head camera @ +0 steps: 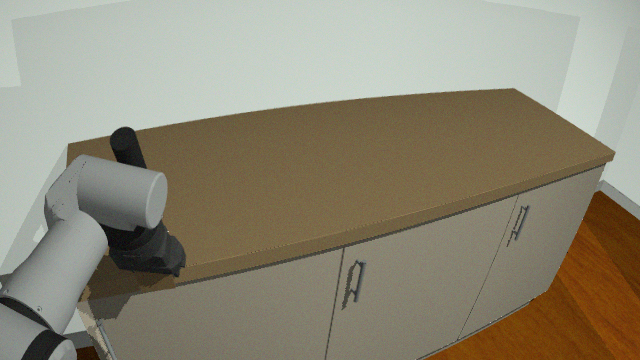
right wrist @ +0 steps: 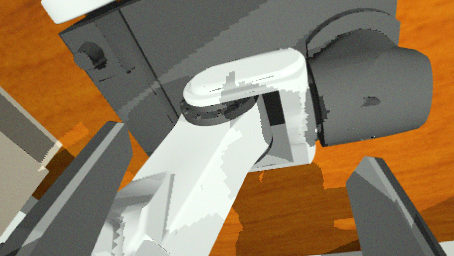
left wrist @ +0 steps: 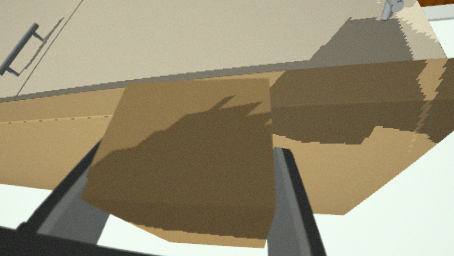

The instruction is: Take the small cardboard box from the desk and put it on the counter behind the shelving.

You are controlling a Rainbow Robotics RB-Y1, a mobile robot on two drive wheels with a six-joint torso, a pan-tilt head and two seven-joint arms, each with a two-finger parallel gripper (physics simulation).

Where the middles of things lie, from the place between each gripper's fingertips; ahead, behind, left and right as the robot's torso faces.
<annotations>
Right now the small cardboard box (left wrist: 193,160) is 630 mm ahead of my right hand, 450 mm to the left of it and 420 mm above it.
I see my left gripper 1 cm short of the small cardboard box and 1 cm below it.
</annotations>
